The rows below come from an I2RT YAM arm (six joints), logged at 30 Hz.
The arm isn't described. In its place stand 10 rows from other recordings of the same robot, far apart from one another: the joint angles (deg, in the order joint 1, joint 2, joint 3, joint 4, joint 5, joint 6), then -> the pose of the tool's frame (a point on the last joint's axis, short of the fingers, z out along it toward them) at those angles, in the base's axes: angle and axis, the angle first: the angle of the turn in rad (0 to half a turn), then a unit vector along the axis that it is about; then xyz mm.
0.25, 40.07, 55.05, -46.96, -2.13, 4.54 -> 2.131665, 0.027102, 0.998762, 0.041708, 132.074, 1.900, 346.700
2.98, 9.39, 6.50, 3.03, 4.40, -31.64 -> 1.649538, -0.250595, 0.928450, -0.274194, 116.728, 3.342, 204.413
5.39, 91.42, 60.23, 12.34, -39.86, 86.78 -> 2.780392, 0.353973, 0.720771, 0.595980, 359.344, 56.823, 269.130
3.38, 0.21, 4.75, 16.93, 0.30, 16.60 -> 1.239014, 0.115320, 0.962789, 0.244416, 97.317, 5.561, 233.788
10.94, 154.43, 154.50, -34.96, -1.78, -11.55 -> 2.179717, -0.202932, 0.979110, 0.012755, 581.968, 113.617, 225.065
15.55, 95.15, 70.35, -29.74, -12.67, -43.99 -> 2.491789, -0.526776, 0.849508, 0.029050, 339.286, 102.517, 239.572
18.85, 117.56, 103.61, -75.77, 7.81, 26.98 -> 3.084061, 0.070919, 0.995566, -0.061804, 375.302, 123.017, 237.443
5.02, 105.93, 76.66, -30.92, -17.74, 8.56 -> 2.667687, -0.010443, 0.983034, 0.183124, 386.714, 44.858, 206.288
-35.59, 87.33, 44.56, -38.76, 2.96, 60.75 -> 2.986115, 0.746371, 0.665468, -0.009088, 197.703, -143.750, 146.534
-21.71, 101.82, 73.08, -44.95, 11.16, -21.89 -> 2.950627, 0.012301, 0.989726, -0.142447, 321.079, -135.254, 202.165
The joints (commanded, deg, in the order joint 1, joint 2, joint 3, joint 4, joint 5, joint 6), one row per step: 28.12, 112.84, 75.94, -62.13, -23.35, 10.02; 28.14, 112.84, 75.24, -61.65, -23.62, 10.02; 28.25, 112.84, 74.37, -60.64, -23.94, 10.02; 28.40, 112.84, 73.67, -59.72, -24.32, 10.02; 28.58, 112.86, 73.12, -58.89, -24.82, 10.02; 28.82, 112.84, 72.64, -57.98, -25.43, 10.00; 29.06, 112.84, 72.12, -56.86, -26.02, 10.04; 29.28, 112.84, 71.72, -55.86, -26.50, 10.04; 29.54, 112.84, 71.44, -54.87, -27.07, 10.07; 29.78, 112.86, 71.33, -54.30, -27.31, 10.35; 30.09, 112.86, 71.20, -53.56, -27.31, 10.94; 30.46, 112.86, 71.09, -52.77, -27.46, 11.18
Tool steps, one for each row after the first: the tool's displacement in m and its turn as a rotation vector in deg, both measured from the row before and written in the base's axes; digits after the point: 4 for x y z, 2 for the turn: -0.0016, -0.0005, -0.0027, 0.13, 0.32, -0.02; -0.0016, 0.0001, -0.0035, 0.34, 0.03, 0.06; -0.0013, 0.0005, -0.0028, 0.43, -0.02, 0.09; -0.0011, 0.0009, -0.0022, 0.56, 0.01, 0.10; -0.0010, 0.0014, -0.0017, 0.75, -0.11, 0.17; -0.0008, 0.0015, -0.0020, 0.79, -0.23, 0.12; -0.0005, 0.0015, -0.0016, 0.71, -0.29, 0.16; -0.0003, 0.0019, -0.0011, 0.83, -0.33, 0.17; -0.0003, 0.0016, -0.0006, 0.34, -0.17, -0.03; -0.0002, 0.0020, -0.0006, 0.13, -0.32, -0.21; -0.0003, 0.0024, -0.0005, 0.40, -0.43, 0.14
